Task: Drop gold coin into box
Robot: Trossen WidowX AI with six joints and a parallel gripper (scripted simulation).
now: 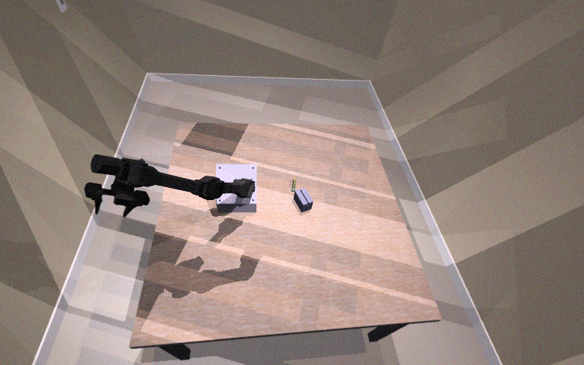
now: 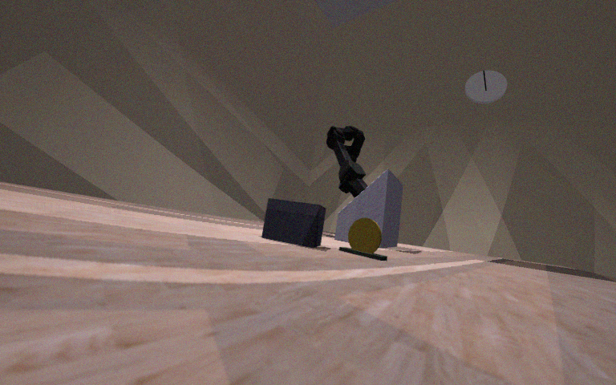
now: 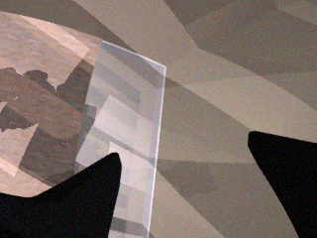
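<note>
Now: gripper tip 770 mm short of the gold coin, 370 mm above it and 310 mm to the right of it.
</note>
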